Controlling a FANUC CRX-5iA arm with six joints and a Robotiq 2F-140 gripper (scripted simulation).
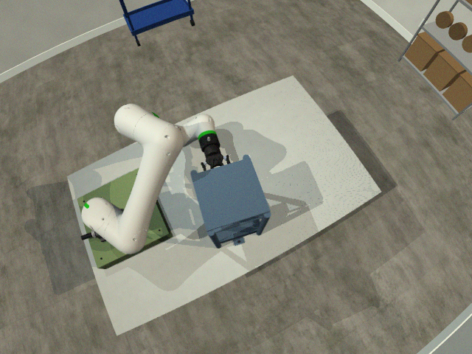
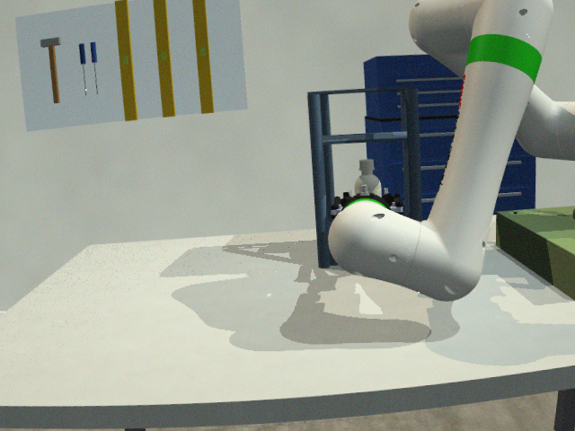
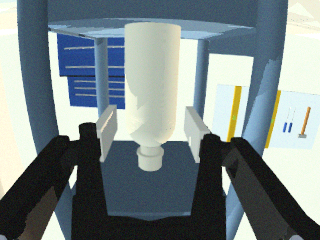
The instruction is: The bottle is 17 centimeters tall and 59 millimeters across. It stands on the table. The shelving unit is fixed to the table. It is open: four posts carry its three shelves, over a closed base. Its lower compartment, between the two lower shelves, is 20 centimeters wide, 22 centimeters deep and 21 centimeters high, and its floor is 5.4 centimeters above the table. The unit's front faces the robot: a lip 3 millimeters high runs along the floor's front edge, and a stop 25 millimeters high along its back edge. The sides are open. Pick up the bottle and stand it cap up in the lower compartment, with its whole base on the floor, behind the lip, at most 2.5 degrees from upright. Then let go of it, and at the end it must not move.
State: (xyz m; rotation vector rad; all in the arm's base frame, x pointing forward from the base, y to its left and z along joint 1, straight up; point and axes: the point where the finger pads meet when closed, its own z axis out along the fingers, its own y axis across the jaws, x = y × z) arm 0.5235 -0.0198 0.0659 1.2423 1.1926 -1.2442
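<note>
Now: hand 50 mm to the left of the bottle and 10 mm below it. Round my hand: shelving unit 110 mm to the right, 40 mm above.
</note>
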